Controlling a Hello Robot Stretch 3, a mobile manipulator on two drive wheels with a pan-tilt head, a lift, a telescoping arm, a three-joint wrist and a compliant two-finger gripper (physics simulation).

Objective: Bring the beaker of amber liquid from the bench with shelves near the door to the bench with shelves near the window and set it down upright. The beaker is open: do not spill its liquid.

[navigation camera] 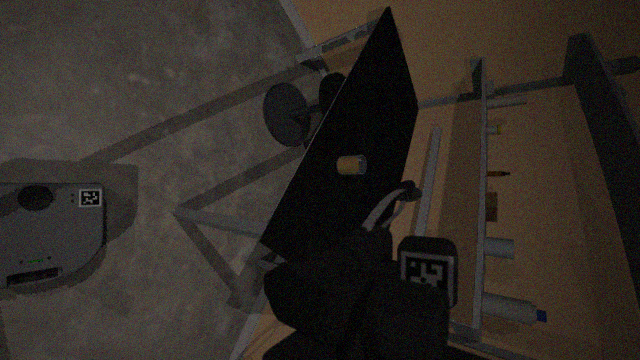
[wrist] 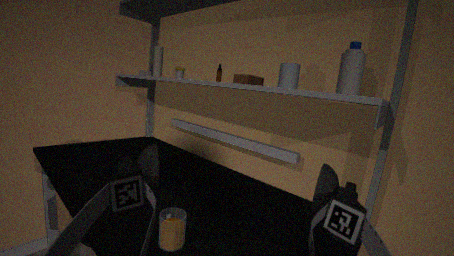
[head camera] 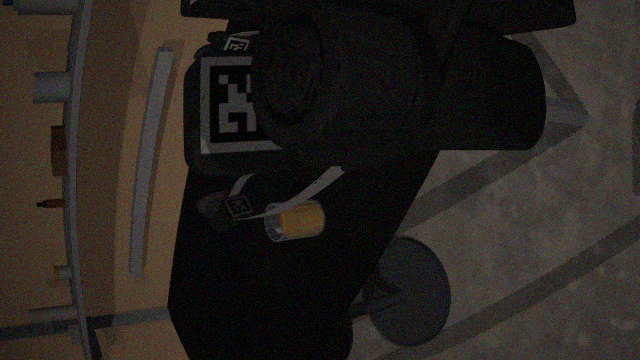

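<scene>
The beaker of amber liquid [head camera: 301,220] [navigation camera: 351,165] [wrist: 172,230] stands upright on the black top of a bench with shelves [head camera: 230,290] [navigation camera: 370,95] [wrist: 100,160]. My gripper [head camera: 215,122] [wrist: 236,172] is open, its fingers wide apart, over the bench. In the wrist view the beaker shows low in the picture, just right of the left finger. In the head view that finger's pale strip passes in front of the beaker's upper edge. The beaker is not gripped. The wrist body hides part of the bench and the other finger's strips in the head view.
Above the bench, a shelf [wrist: 320,95] holds a blue-capped bottle [wrist: 351,71], a pale cylinder [wrist: 289,76], a brown box [wrist: 248,79] and small bottles. A grey bar [head camera: 147,165] [wrist: 240,142] runs along the wall. A round stool [head camera: 415,295] [navigation camera: 285,115] stands at the bench's front.
</scene>
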